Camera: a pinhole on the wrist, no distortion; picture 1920 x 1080 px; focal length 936.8 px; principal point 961.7 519.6 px. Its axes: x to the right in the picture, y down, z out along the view. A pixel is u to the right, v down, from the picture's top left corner.
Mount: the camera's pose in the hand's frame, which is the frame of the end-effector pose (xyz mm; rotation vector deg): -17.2 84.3 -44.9 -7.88 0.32 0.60
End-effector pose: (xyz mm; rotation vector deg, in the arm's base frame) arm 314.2 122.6 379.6 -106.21 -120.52 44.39
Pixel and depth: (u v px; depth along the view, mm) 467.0 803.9 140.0
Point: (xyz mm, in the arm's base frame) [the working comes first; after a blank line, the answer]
In the camera's frame: -73.9 42.5 140.0

408.2 22.3 244.9
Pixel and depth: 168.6 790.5 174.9
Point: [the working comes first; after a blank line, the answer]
In the camera's frame: -148.1 50.6 174.9

414.2 -56.8 222.7
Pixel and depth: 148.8 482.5 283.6
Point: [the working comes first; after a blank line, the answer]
In the camera's frame: -246.1 -11.2 283.6

332.1 -180.8 166.7
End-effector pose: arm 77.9 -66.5 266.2 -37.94 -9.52 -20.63
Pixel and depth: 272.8 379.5 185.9
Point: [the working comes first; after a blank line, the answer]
In the camera's frame: -136.7 -27.8 185.9

-38.1 124.4 291.9
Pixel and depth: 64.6 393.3 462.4
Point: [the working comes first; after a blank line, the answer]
In the camera's frame: -442.8 -62.3 462.4

-329.8 383.8 429.6
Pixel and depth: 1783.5 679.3 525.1
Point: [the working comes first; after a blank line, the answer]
In the camera's frame: 460.6 89.5 525.1

567.0 282.5 599.3
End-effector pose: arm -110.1 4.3 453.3 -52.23 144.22 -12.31
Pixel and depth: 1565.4 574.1 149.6
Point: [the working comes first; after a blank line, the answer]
In the camera's frame: 96.4 8.7 149.6

-182.3 42.0 301.2
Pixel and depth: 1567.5 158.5 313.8
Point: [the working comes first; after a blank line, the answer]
In the camera's frame: 202.9 -121.0 313.8

-113.1 -106.8 133.3
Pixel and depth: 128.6 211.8 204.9
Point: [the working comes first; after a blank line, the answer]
In the camera's frame: -182.2 -67.3 204.9

77.4 165.6 362.7
